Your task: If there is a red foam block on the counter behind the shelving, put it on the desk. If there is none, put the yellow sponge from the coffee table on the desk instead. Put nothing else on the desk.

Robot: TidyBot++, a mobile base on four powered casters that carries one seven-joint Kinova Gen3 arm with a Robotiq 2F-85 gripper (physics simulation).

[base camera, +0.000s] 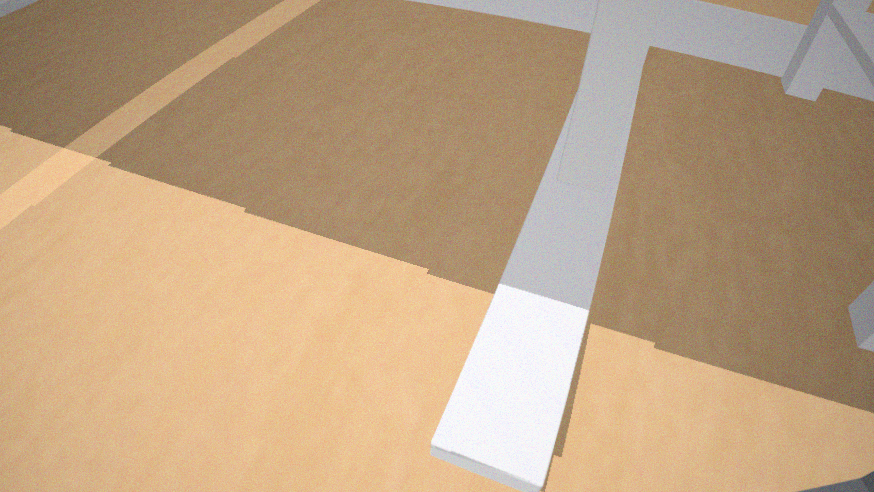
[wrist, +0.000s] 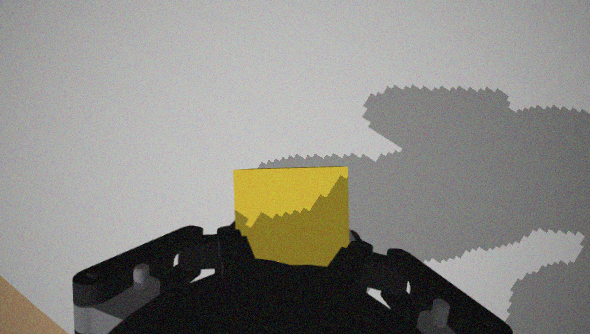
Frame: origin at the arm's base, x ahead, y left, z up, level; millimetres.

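Seen in the pictures: gripper, fingertip midpoint: [wrist: 295,230].
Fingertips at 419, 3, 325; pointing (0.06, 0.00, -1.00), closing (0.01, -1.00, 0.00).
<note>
A point is followed by its place in that frame, as x, y, z.
The yellow sponge [wrist: 292,215] @[440, 5, 369] is between the two black fingers of my gripper [wrist: 295,230] @[419, 3, 325] in the wrist view, and the gripper is shut on it. The sponge is over a pale grey flat surface [wrist: 175,100] @[507, 106, 324], which looks like the desk top. The sponge's shadow meets its far edge, so it is close to that surface; whether it touches is hidden. No red foam block shows in either view, and my gripper does not show in the base camera view.
In the base camera view a long white foot bar [base camera: 519,378] of some furniture runs across the wooden floor [base camera: 244,342] @[339, 140, -396] and joins a white crosspiece at the back. A white angled support [base camera: 807,55] @[729, -630, -328] stands at the upper right. Brown floor shows at the wrist view's lower left corner.
</note>
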